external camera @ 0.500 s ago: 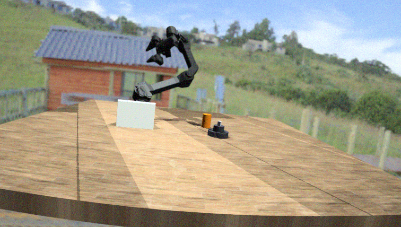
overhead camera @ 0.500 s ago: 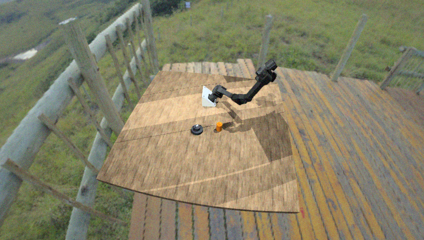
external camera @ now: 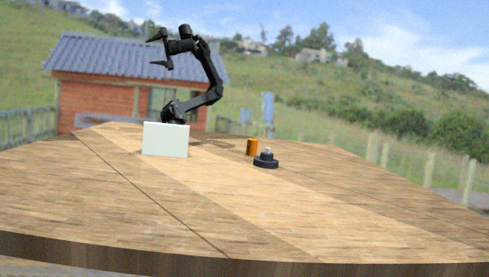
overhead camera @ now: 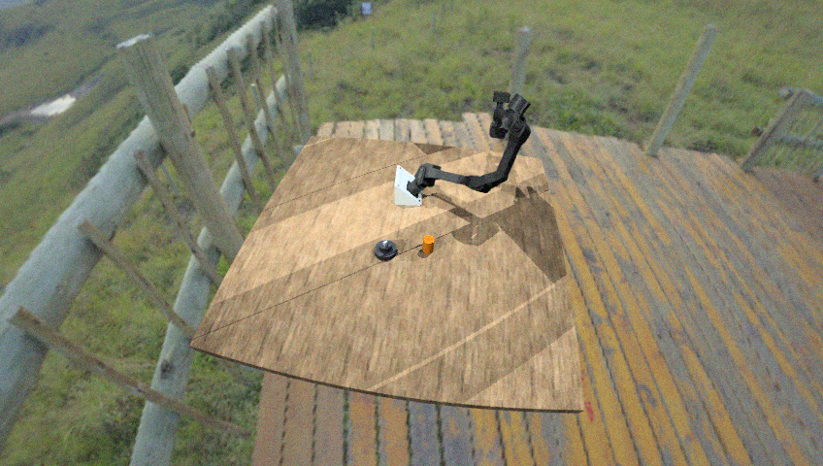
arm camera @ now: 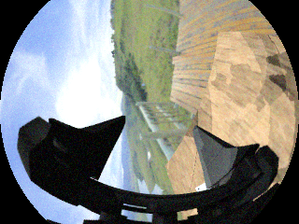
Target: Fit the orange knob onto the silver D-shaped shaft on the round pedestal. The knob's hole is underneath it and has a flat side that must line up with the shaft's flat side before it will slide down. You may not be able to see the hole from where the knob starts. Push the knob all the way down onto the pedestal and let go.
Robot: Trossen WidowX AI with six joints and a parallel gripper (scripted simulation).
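Right now my gripper tip is 47 cm short of the orange knob, 23 cm to the left of it and 32 cm above it. Round my gripper tip: round pedestal: 50 cm ahead, 38 cm to the right, 33 cm below.
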